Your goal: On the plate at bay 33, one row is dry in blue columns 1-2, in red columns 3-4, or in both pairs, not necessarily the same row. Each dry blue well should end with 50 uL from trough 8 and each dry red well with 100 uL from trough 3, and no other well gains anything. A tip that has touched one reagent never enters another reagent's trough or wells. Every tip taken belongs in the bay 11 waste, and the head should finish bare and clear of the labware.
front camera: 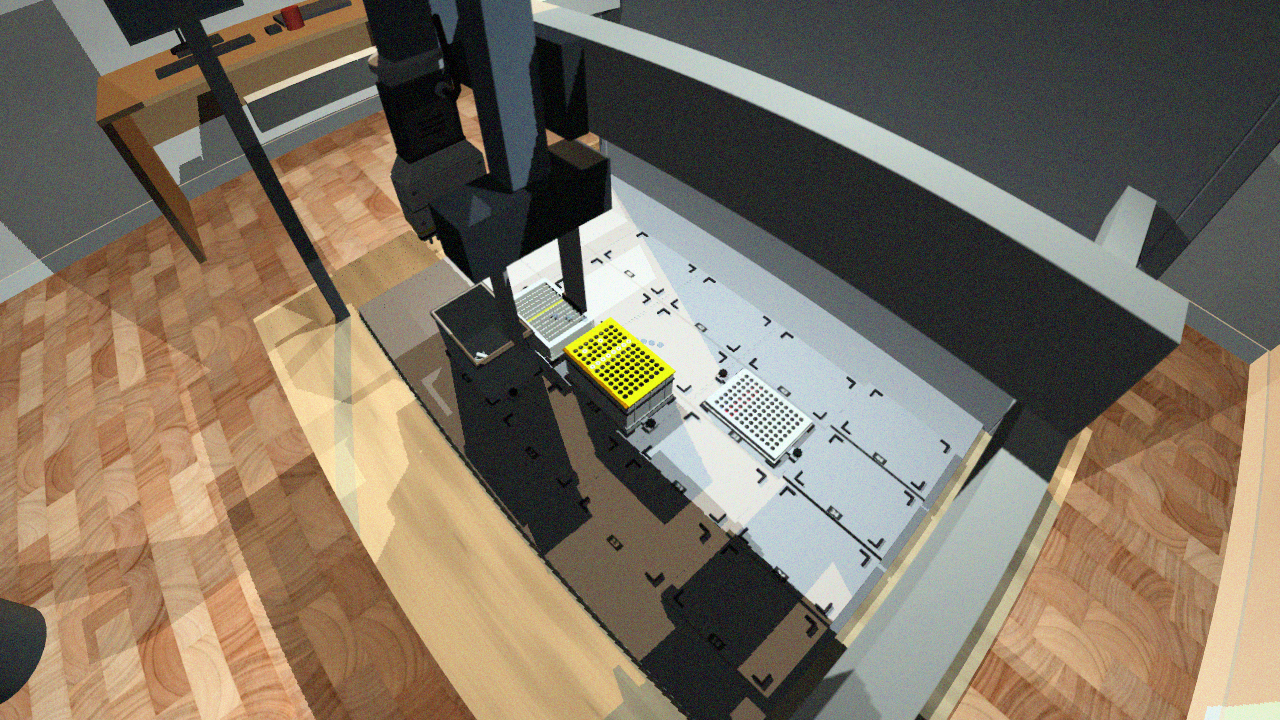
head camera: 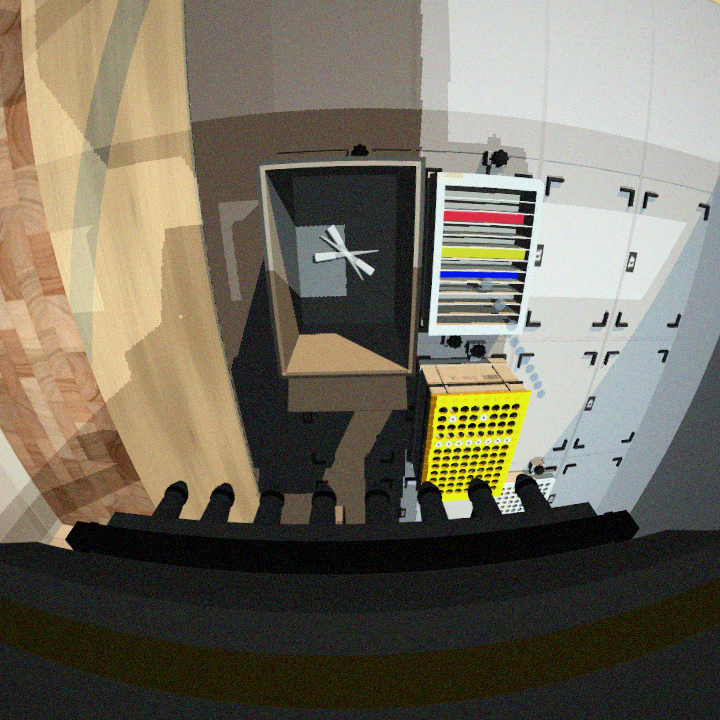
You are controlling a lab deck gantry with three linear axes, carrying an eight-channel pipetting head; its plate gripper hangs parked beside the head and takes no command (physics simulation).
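Note:
The pipetting head (front camera: 438, 183) (head camera: 349, 547) hangs near the waste; its nozzles in the head view carry no tips. The plate gripper (front camera: 546, 324) beside it has fingers apart, empty: open. The waste box (front camera: 456, 336) (head camera: 417, 268) holds loose white tips (head camera: 344, 251), crossing on its floor. The trough rack (front camera: 554, 344) (head camera: 435, 268) shows a red strip (head camera: 483, 216), a yellow strip (head camera: 483, 253) and a blue strip (head camera: 478, 274). The white well plate (front camera: 759, 413) (head camera: 527, 495) shows faint red wells in the front view; its exact well contents are too small to tell.
The yellow tip rack (front camera: 619, 362) (head camera: 473, 443) stands between the trough rack and the plate, with a line of white positions and mostly dark ones. Black knobs (head camera: 499, 158) and corner brackets (head camera: 626, 196) mark the deck. A dark upright post (front camera: 259, 152) stands at the left.

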